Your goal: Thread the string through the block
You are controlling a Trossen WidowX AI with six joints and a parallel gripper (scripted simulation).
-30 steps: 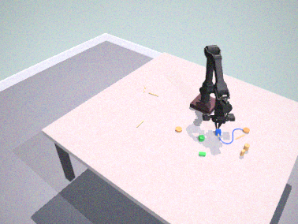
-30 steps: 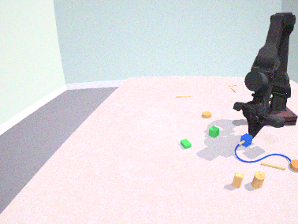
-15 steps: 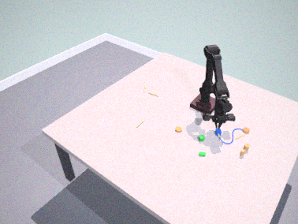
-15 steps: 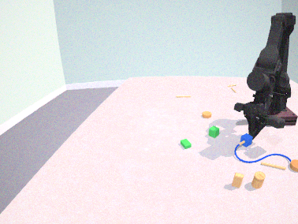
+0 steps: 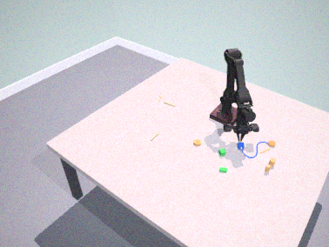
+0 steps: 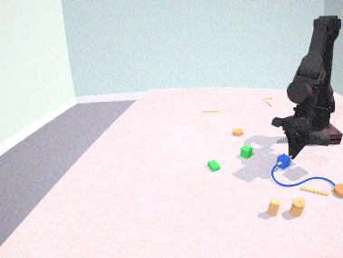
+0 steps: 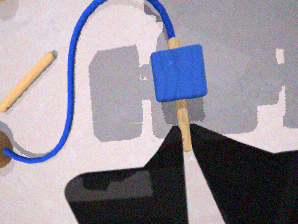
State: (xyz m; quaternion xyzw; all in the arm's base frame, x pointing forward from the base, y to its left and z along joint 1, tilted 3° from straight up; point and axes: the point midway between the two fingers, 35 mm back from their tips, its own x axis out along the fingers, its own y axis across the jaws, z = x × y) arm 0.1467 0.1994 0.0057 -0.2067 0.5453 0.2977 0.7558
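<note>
Right now the blue block is 3 cm ahead of my gripper tip, 2 cm to the left of it and 1 cm above it. The rest, counted from my gripper tip: tan cylinder 21 cm to the left, 1 cm ahead, 1 cm above; then tan block 21 cm to the left, 7 cm ahead, 1 cm above; then loose stick 14 cm to the left, 6 cm behind, 1 cm below.
</note>
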